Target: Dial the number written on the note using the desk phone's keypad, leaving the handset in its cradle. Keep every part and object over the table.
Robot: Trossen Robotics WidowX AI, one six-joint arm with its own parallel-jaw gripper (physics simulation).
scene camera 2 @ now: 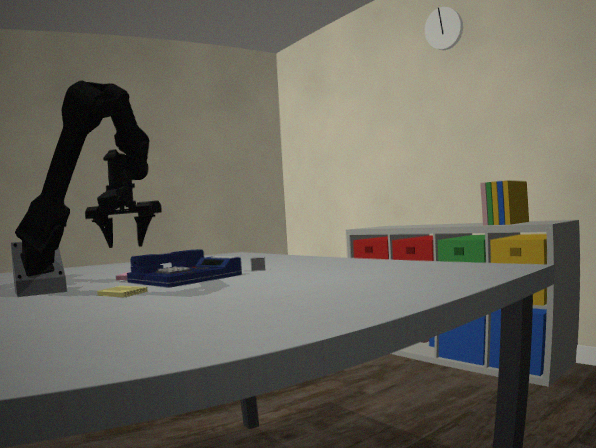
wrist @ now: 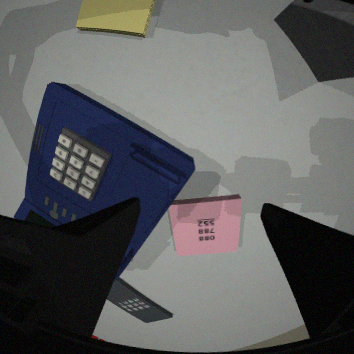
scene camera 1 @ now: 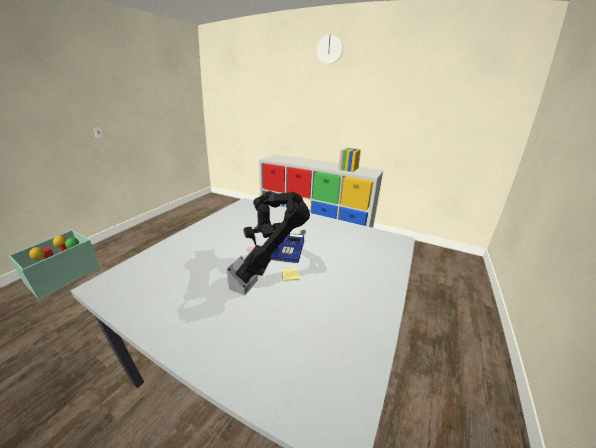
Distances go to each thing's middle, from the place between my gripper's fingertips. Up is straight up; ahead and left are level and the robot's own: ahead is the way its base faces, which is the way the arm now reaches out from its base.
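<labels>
Blue handset [scene camera 2: 149, 260]: my hand 10 cm short of it, 2 cm to the left of it, 4 cm above it. Blue desk phone [scene camera 2: 210, 268], from my hand: 11 cm ahead, 7 cm to the right, 6 cm below.
</labels>
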